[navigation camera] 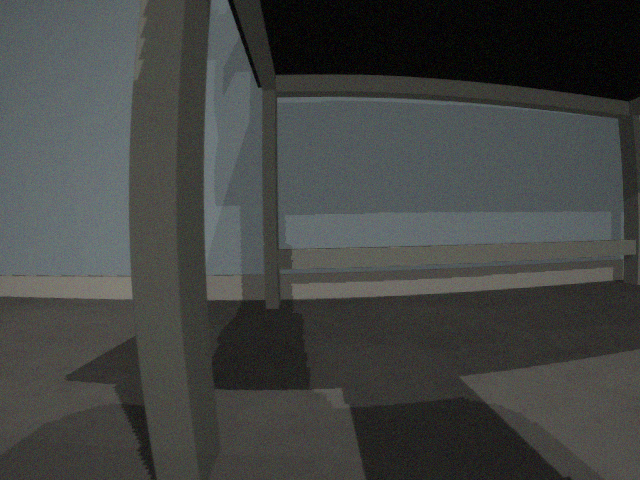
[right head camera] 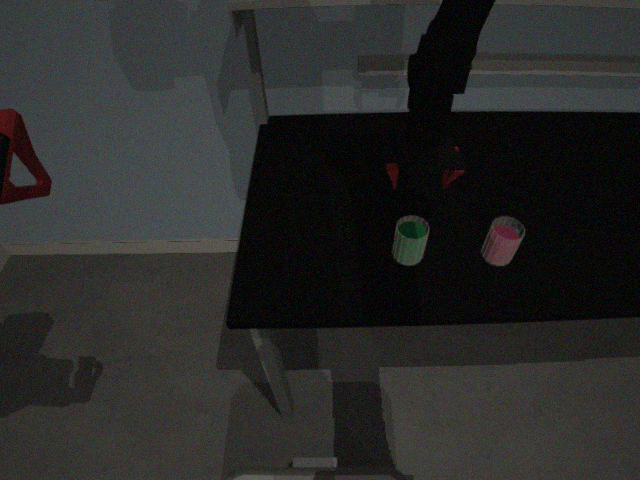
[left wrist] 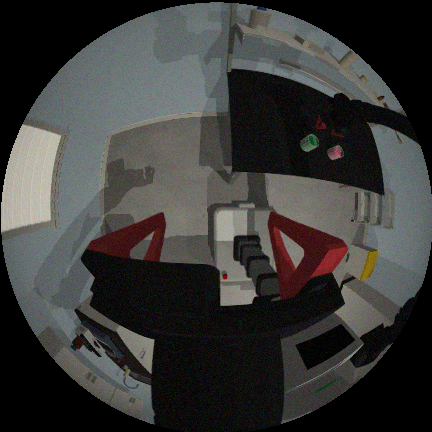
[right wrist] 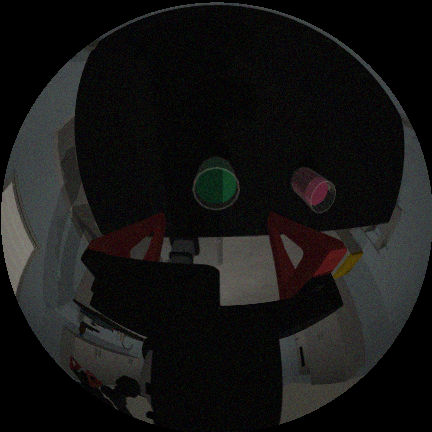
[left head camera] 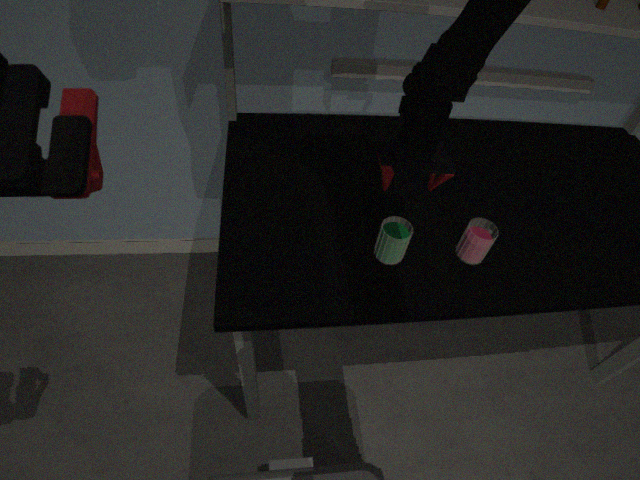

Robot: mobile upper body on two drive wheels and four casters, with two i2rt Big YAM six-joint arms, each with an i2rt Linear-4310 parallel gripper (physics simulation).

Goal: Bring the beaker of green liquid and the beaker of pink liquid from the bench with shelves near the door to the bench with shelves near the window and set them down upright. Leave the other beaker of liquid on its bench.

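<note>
A beaker of green liquid [left head camera: 393,241] [right head camera: 410,241] [left wrist: 309,143] [right wrist: 216,185] stands upright on a black bench top [left head camera: 289,279] [right head camera: 310,279] [left wrist: 260,125] [right wrist: 225,90]. A beaker of pink liquid [left head camera: 476,241] [right head camera: 503,241] [left wrist: 335,152] [right wrist: 313,190] stands upright to its right. My right gripper [left head camera: 412,180] [right head camera: 421,178] [left wrist: 323,129] [right wrist: 216,217] is open and empty, above the bench and apart from the green beaker, behind it in the head views. My left gripper [left wrist: 216,217] is open and empty, off the bench's left side; its fingers partly show in the head views.
A shelf [left wrist: 300,42] with several items runs above the back of the bench. A bench leg [navigation camera: 165,258] [left head camera: 245,366] stands near the base. A window blind [left wrist: 32,180] shows at the left wrist view's left. A yellow-sided box [left wrist: 369,265] and a grey machine [left wrist: 300,345] also show.
</note>
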